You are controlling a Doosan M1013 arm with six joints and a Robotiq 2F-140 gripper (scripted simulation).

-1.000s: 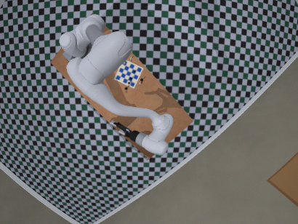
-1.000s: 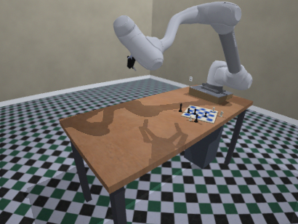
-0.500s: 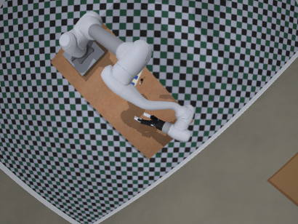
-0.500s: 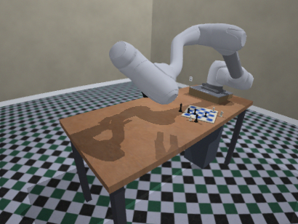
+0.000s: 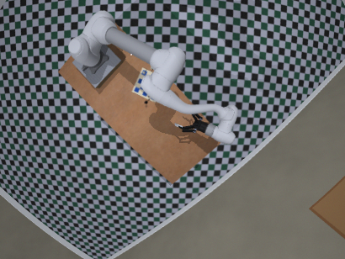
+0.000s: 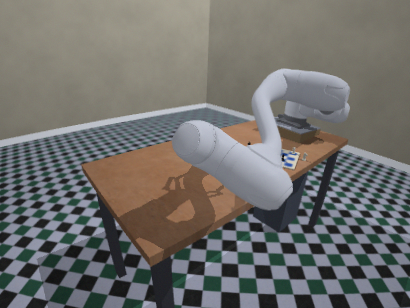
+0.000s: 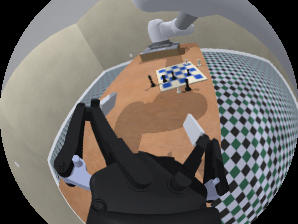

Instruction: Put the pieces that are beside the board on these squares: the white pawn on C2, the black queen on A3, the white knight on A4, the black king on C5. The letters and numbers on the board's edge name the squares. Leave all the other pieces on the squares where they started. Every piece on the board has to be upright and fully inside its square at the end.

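My hand is 21 cm past the small white piece and 12 cm above it. Round my hand: black chess piece 27 cm behind, 13 cm to the right, 11 cm below; then blue-and-white chessboard 36 cm behind, 13 cm below, 2 cm to the right; then white knight 45 cm behind, 12 cm below, 9 cm to the left.
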